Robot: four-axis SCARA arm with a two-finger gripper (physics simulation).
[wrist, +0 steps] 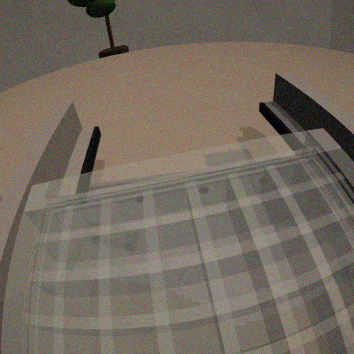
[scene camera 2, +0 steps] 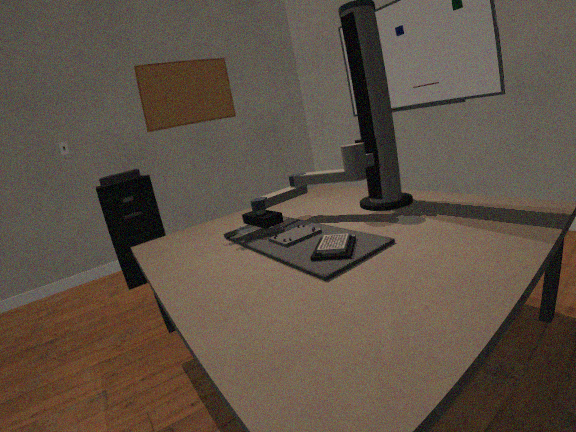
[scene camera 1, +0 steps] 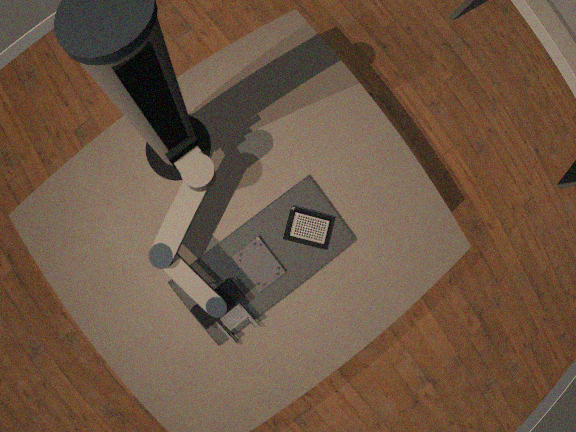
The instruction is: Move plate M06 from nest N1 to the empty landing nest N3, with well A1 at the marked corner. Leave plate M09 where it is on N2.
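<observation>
My gripper [scene camera 1: 244, 327] [wrist: 179, 99] is low at the mat's left end in scene camera 1. Its fingers stand against both sides of a clear, gridded plate, taken as M06 [scene camera 1: 235, 318] [wrist: 175, 255]. The plate looks skewed between them, its far edge overlapping both finger pads in the wrist view. Nest N1 is hidden, and the plate's height above it is unclear. A pale nest with small pins, taken as N3 [scene camera 1: 260, 265] [scene camera 2: 295, 234], holds no plate. A white-welled plate, taken as M09 [scene camera 1: 311, 228] [scene camera 2: 334, 243], sits in a black frame. Labels and well A1 are unreadable.
The grey mat [scene camera 1: 295, 192] [scene camera 2: 325, 272] carries the nests on the tan table [scene camera 1: 400, 200] [scene camera 2: 350, 350]. The arm's column [scene camera 1: 145, 90] [scene camera 2: 380, 110] stands behind it. The gripper's black body [scene camera 2: 262, 218] is beside the pinned nest. A potted plant [wrist: 111, 30] shows beyond the table.
</observation>
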